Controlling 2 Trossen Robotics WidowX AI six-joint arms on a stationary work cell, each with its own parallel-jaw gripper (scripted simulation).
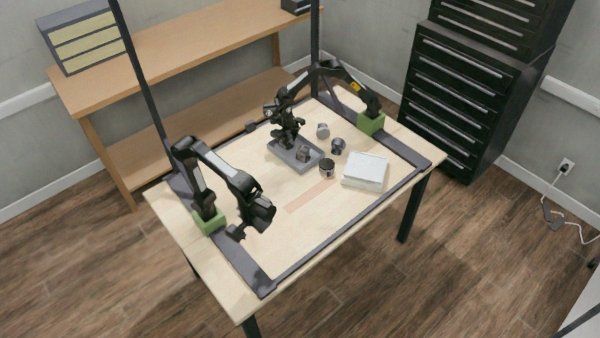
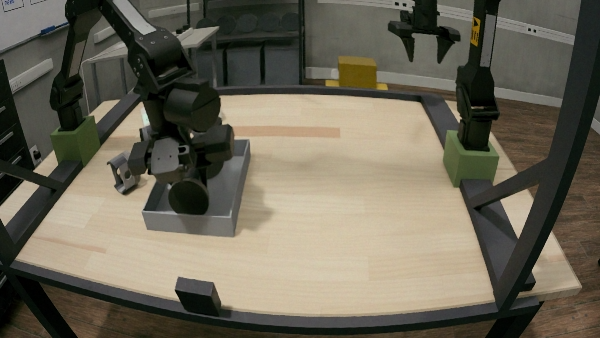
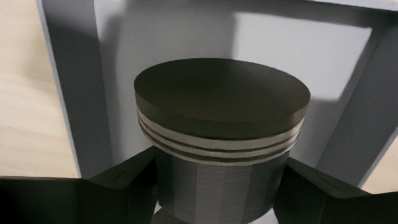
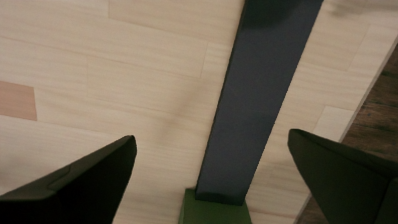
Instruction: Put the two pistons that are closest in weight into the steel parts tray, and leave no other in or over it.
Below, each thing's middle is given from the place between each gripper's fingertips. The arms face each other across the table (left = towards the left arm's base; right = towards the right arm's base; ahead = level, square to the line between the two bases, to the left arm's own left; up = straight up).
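Scene:
From my left hand: steel parts tray (image 2: 230, 182) 50 mm ahead, 60 mm below; white scale (image 1: 345, 180) 30 mm below, 350 mm ahead, 160 mm to the left; grey pan (image 1: 362, 166) 20 mm below, 150 mm to the left, 360 mm ahead. Going by their middles, steel parts tray nearest to my left hand of the things named here.
From my right hand: steel parts tray 19 cm below, 34 cm behind, 45 cm to the left; white scale 3 cm behind, 16 cm below, 61 cm to the left; grey pan 14 cm below, 3 cm behind, 60 cm to the left.

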